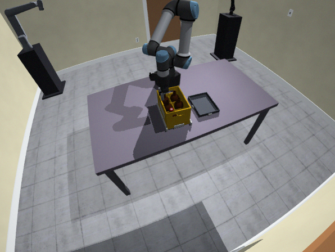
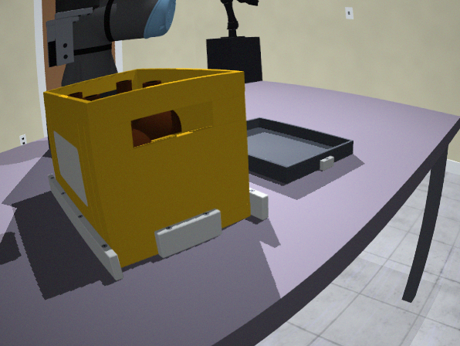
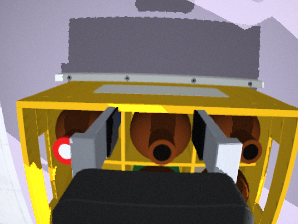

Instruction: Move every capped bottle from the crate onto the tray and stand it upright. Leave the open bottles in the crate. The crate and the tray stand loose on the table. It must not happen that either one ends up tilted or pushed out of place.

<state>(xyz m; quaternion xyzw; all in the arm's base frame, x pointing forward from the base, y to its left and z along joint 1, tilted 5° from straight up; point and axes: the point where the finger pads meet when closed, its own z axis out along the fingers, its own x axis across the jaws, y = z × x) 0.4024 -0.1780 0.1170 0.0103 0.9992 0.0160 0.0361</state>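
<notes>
Now: hand 9 cm to the right of the yellow crate and 15 cm above it. From my hand the other things lie so: dark tray 2 cm behind, 38 cm to the left, 22 cm below.
</notes>
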